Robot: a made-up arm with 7 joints. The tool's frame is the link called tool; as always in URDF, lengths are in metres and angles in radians. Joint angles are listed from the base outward. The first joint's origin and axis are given. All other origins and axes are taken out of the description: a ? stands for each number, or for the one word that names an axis. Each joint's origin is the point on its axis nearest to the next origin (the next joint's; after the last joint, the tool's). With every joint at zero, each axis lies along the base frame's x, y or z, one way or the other. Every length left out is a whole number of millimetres.
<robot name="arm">
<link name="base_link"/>
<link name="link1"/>
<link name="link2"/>
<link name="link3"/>
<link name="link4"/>
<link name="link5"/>
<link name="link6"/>
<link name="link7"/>
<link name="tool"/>
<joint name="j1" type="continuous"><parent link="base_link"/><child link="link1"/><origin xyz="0.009 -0.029 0.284" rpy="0 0 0"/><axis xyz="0 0 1"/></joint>
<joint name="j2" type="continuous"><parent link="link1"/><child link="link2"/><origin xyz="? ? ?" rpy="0 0 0"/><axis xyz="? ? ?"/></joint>
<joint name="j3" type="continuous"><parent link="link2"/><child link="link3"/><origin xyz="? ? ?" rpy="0 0 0"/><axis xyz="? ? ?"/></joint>
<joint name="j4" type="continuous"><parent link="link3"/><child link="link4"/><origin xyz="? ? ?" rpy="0 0 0"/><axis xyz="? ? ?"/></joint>
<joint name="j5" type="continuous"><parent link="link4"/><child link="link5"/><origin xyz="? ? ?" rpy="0 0 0"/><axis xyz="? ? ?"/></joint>
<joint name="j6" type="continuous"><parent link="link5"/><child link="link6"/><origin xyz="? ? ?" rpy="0 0 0"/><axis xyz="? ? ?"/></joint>
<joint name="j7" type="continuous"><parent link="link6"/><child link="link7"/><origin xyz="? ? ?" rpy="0 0 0"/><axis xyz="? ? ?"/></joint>
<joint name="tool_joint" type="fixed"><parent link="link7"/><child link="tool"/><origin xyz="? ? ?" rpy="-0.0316 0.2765 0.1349"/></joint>
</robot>
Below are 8 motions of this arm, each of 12 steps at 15 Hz.
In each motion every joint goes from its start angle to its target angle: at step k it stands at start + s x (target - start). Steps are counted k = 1, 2, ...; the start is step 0. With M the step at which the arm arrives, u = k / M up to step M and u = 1 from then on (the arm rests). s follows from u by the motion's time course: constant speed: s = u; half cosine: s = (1 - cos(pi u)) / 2; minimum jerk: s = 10 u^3 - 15 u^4 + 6 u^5.
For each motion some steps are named. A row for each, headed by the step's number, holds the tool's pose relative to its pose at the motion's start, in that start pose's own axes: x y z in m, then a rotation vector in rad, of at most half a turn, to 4 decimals.
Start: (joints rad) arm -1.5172 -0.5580 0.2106 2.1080 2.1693 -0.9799 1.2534
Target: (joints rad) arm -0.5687 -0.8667 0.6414 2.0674 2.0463 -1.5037 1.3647
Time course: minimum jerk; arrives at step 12
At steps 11, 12:
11: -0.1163 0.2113 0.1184 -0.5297 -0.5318 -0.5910
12: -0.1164 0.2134 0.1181 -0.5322 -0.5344 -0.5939

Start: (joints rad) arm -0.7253 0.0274 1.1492 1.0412 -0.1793 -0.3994 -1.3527
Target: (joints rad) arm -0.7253 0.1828 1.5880 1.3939 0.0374 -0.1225 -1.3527
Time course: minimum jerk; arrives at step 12
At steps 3, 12:
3: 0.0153 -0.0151 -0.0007 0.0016 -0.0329 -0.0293
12: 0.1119 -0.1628 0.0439 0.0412 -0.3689 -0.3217

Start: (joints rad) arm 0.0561 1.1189 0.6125 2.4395 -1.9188 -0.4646 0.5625
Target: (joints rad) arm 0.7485 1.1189 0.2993 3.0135 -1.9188 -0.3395 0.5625
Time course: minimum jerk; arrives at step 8
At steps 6, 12:
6: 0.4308 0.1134 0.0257 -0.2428 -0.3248 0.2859
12: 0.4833 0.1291 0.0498 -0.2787 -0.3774 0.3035

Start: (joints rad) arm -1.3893 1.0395 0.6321 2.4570 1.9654 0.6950 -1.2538
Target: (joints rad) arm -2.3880 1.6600 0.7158 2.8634 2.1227 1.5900 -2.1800
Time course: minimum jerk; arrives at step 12
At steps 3, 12:
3: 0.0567 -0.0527 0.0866 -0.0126 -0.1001 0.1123
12: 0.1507 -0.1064 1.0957 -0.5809 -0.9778 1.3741

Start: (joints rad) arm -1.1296 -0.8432 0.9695 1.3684 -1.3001 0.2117 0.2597
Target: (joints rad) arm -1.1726 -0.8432 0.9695 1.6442 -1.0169 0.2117 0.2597
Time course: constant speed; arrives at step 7
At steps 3, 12:
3: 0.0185 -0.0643 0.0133 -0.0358 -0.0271 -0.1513
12: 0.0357 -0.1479 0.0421 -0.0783 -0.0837 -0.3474

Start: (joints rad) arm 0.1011 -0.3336 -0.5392 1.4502 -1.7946 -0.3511 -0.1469
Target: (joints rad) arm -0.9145 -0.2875 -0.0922 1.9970 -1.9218 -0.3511 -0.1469
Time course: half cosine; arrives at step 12
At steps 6, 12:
6: -0.1107 -0.0870 0.0016 -0.1310 0.3498 0.2773
12: -0.1803 -0.1704 0.0227 -0.2117 0.6480 0.6037

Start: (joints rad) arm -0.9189 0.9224 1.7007 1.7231 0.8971 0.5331 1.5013
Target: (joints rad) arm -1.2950 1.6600 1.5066 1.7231 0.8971 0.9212 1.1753
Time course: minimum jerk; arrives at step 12
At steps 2, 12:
2: 0.0070 0.0127 0.0237 0.0130 0.0088 -0.0040
12: 0.2583 0.0707 0.6460 0.3633 0.3839 -0.0223

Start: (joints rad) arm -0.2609 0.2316 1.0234 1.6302 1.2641 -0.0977 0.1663
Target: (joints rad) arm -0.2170 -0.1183 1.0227 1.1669 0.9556 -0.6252 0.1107
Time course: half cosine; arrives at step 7
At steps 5, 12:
5: -0.1725 -0.0065 0.0516 -0.2009 -0.3363 0.5387
12: -0.2118 -0.0129 0.0682 -0.2197 -0.4129 0.6739

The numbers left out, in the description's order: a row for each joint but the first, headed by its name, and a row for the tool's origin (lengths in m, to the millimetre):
j2: xyz 0.01 0.046 0, axis 0 1 0
j3: xyz 0.017 0 0.469, axis 0 0 1
j4: xyz 0.047 -0.02 0, axis 0 -1 0
j5: xyz 0.098 0 -0.412, axis 0 0 -1
j6: xyz 0.02 0.033 0, axis 0 1 0
j7: xyz 0.111 0 -0.111, axis 0 0 -1
tool: xyz -0.022 0.002 0

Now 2 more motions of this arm.
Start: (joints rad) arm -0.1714 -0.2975 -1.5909 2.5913 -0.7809 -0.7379 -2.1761
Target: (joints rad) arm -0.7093 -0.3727 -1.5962 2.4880 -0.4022 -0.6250 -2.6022
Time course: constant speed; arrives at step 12
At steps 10, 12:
10: -0.1092 0.0833 -0.0108 0.1420 -0.0661 0.5893
12: -0.1393 0.0929 -0.0143 0.1705 -0.0758 0.7067

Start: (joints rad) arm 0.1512 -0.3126 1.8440 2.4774 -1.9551 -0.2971 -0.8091
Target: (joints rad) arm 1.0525 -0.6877 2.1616 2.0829 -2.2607 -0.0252 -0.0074
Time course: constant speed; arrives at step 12
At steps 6, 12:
6: 0.0394 -0.3904 0.0502 -0.2815 -0.1553 -0.5565
12: -0.0537 -0.7328 0.3117 -0.6303 -0.3832 -0.9381

